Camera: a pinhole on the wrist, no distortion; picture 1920 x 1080 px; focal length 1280.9 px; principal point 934.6 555.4 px. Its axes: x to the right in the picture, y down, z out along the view. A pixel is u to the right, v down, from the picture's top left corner.
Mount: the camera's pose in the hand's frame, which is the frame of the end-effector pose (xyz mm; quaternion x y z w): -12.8 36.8 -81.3 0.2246 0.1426 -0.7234 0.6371
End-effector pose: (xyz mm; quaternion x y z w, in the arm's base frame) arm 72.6 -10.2 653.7 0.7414 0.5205 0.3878 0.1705
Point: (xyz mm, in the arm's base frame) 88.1 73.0 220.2
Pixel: 1207 557
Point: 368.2 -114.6 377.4
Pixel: 211 223
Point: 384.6 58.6 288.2
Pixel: 475 649
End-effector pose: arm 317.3 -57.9 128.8 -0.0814 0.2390 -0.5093 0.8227
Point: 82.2 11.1 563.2
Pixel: 1330 87
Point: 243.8 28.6 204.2
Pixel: outside the picture
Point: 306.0 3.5 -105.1
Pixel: behind the camera
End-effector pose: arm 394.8 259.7 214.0 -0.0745 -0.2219 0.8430 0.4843
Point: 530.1 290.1 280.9
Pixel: 1832 623
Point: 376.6 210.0 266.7
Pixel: 456 560
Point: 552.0 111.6 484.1
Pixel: 1069 199
